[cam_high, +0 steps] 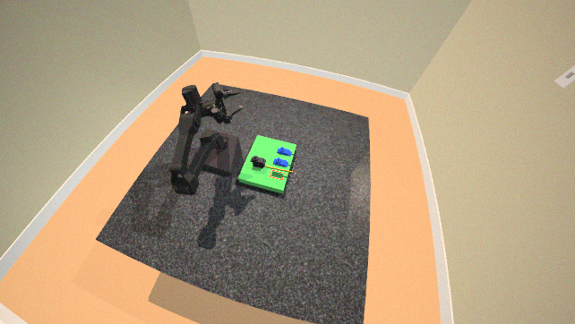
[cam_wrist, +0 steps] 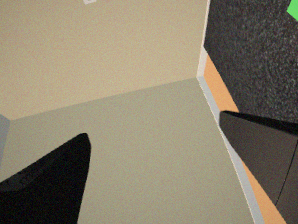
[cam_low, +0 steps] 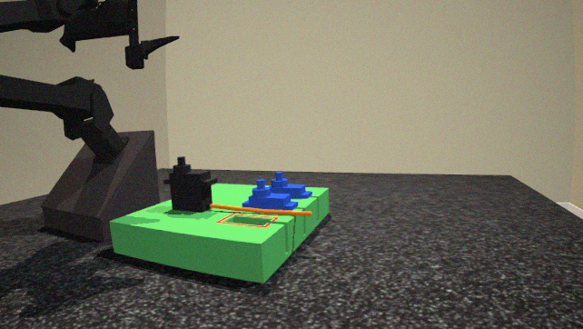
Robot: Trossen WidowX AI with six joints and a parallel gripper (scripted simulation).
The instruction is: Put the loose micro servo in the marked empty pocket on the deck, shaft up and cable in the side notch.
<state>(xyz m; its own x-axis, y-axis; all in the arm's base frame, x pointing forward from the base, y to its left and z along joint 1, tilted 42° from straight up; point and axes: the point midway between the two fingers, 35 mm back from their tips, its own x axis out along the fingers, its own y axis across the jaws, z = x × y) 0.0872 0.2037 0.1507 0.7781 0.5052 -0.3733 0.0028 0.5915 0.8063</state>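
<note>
Now: the green deck 90 mm ahead of my gripper tip, 50 mm to the right of it and 360 mm below it.
</note>
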